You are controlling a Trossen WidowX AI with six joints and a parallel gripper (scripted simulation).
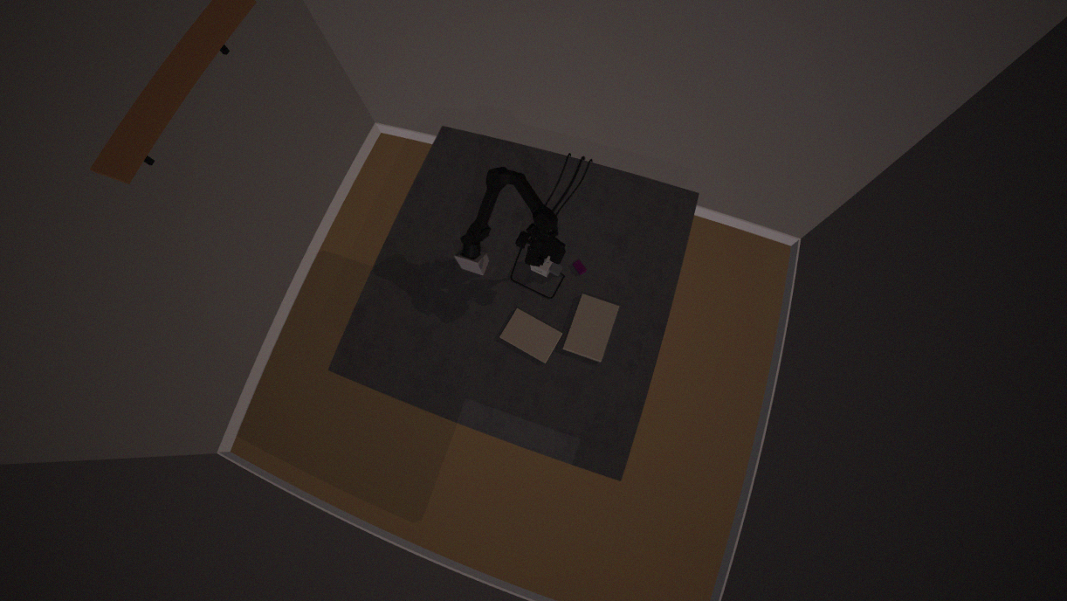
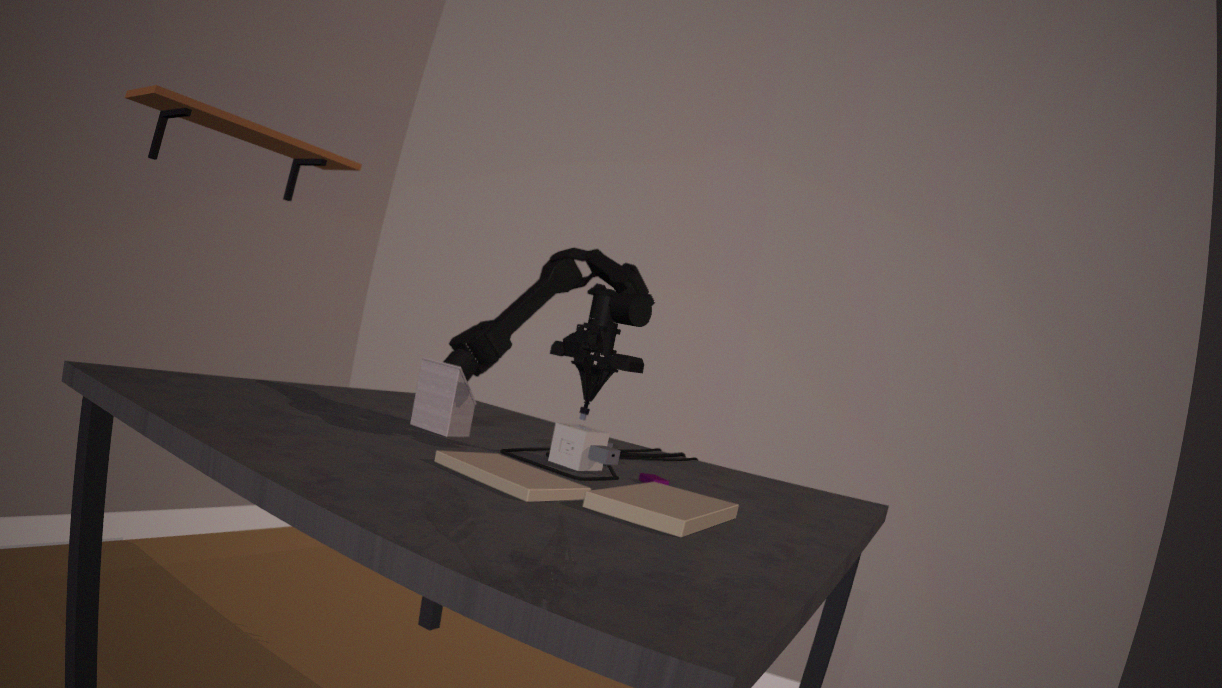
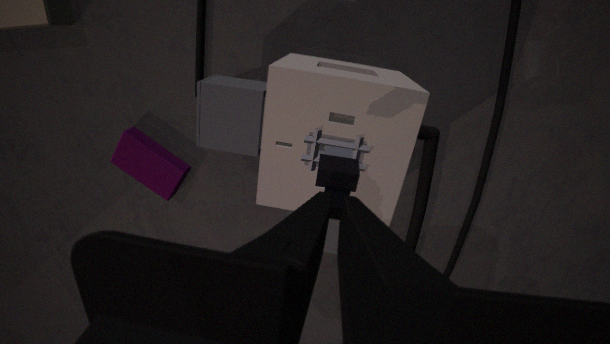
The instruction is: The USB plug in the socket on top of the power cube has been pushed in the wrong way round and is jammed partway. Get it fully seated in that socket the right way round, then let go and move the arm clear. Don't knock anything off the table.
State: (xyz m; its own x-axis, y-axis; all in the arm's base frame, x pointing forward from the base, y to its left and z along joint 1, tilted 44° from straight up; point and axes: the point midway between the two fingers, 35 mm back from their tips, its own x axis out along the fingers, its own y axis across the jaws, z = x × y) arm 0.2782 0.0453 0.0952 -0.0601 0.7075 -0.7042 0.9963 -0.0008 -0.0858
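Now: the usb plug 2 cm below my gripper tip. Round my gripper tip: small purple block 15 cm ahead, 12 cm below, 5 cm to the left.
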